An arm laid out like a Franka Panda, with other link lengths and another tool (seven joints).
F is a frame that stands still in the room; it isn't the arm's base.
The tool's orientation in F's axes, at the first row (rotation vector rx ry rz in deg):
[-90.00 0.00 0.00]
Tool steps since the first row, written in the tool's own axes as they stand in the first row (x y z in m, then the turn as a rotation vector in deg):
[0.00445 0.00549 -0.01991 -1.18 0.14 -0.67]
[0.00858 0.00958 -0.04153 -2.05 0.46 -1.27]
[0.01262 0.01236 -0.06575 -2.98 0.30 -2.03]
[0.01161 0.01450 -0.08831 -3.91 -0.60 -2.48]
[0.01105 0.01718 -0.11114 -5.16 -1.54 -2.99]
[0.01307 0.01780 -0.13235 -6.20 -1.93 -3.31]
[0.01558 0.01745 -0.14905 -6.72 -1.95 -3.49]
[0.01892 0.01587 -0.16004 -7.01 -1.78 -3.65]
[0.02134 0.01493 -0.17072 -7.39 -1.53 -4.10]
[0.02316 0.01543 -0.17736 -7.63 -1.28 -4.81]
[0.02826 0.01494 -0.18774 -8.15 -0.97 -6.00]
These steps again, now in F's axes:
[0.00445 -0.01991 -0.00549 -1.18 -0.67 -0.14]
[0.00858 -0.04153 -0.00958 -2.05 -1.27 -0.46]
[0.01262 -0.06575 -0.01236 -2.98 -2.03 -0.30]
[0.01161 -0.08831 -0.01450 -3.91 -2.48 0.60]
[0.01105 -0.11114 -0.01718 -5.16 -2.99 1.54]
[0.01307 -0.13235 -0.01780 -6.20 -3.31 1.93]
[0.01558 -0.14905 -0.01745 -6.72 -3.49 1.95]
[0.01892 -0.16004 -0.01587 -7.01 -3.65 1.78]
[0.02134 -0.17072 -0.01493 -7.39 -4.10 1.53]
[0.02316 -0.17736 -0.01543 -7.63 -4.81 1.28]
[0.02826 -0.18774 -0.01494 -8.15 -6.00 0.97]

